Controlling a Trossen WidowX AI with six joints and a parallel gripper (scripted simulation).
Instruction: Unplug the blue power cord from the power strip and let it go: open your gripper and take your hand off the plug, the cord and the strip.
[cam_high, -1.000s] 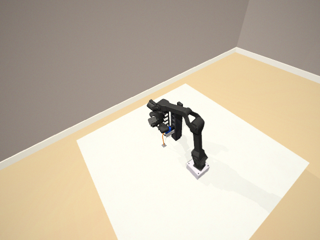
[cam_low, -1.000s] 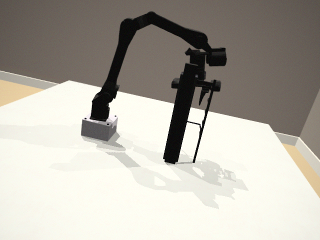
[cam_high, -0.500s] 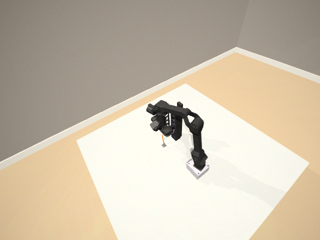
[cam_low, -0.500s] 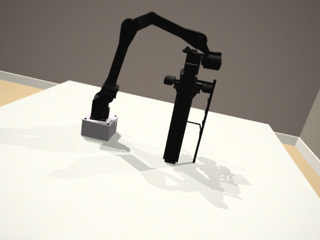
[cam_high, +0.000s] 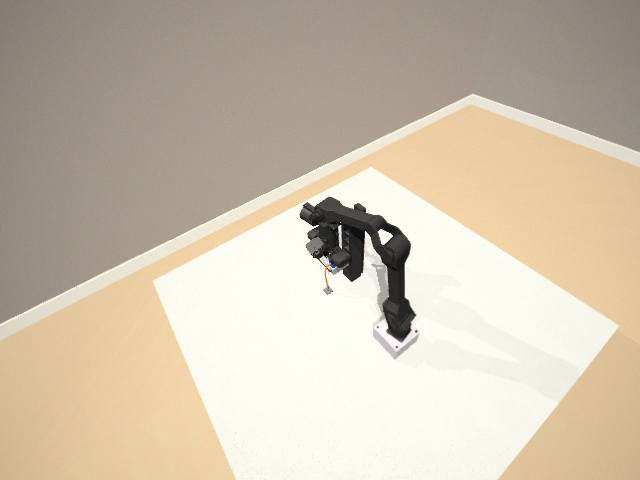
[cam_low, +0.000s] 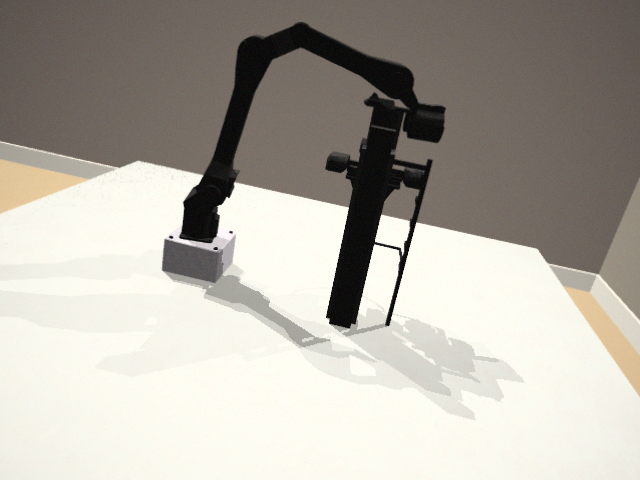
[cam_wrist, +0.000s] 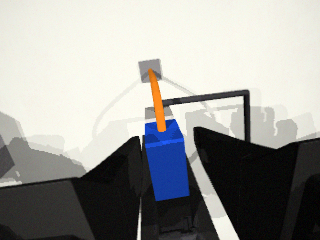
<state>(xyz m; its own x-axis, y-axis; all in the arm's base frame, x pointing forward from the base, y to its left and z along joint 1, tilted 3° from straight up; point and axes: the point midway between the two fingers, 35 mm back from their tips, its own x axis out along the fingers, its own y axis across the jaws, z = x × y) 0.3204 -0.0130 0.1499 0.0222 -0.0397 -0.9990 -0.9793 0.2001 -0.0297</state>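
The blue plug is 10 mm behind my gripper tip, 40 mm to the right of it and 10 mm below it. The rest, counted from my gripper tip: grey block 20 mm to the left, 180 mm below.
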